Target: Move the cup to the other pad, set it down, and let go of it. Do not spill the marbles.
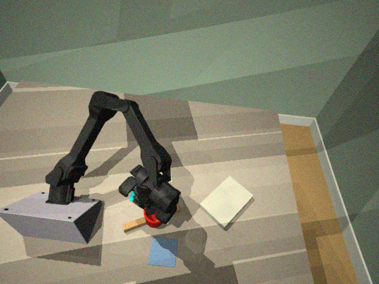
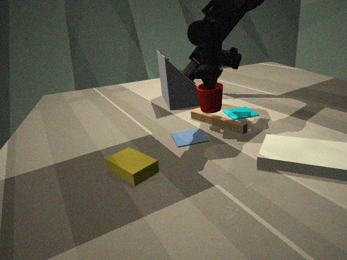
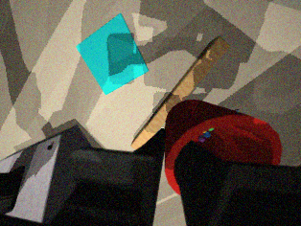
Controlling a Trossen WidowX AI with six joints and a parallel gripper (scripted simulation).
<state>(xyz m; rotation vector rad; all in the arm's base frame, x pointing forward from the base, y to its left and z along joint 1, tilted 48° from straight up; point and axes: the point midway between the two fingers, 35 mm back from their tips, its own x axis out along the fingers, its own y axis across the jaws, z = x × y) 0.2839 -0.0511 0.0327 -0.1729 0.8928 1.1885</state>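
Right now my gripper tip is 11 cm to the right of the cyan pad, 10 cm above it and 4 cm past it. Round my gripper tip: wooden bar (9 cm below, 1 cm to the left, 1 cm ahead); then red cup (3 cm ahead, 2 cm to the right); then blue pad (10 cm to the right, 10 cm below, 6 cm ahead).
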